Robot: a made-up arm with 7 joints.
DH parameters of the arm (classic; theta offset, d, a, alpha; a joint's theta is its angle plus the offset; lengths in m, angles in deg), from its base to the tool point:
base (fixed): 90 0.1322 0 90
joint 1: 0 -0.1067 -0.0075 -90
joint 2: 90 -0.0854 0.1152 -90
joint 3: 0 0.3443 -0.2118 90
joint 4: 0 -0.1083 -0.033 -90
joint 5: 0 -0.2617 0.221 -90
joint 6: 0 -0.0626 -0.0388 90
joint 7: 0 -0.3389 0.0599 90
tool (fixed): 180 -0.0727 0 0
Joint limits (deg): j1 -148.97..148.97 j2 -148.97..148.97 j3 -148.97..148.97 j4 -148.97..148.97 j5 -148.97..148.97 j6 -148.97..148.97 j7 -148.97..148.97
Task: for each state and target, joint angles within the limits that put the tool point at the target. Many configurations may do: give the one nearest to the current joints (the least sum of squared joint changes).
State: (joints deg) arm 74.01 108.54 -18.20 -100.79 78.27 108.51 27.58
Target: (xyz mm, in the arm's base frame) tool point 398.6 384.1 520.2
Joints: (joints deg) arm 80.47 103.30 -24.95 -117.68 70.75 70.33 20.08
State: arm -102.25 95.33 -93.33 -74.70 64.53 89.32 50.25
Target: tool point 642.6 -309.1 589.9
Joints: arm -117.27 113.18 -130.07 -109.89 54.09 54.84 41.16
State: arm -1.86 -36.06 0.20 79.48 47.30 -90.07 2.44
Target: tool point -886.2 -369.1 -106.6
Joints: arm -15.89 -40.95 -16.96 72.84 20.93 -82.65 1.32
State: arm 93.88 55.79 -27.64 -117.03 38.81 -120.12 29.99
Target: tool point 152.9 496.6 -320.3
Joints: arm 49.77 40.09 -12.90 -129.96 49.74 -129.88 27.20
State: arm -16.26 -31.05 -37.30 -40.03 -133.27 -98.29 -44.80
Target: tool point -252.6 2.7 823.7
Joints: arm -60.59 -51.01 7.46 -49.55 -116.17 -99.08 -42.66
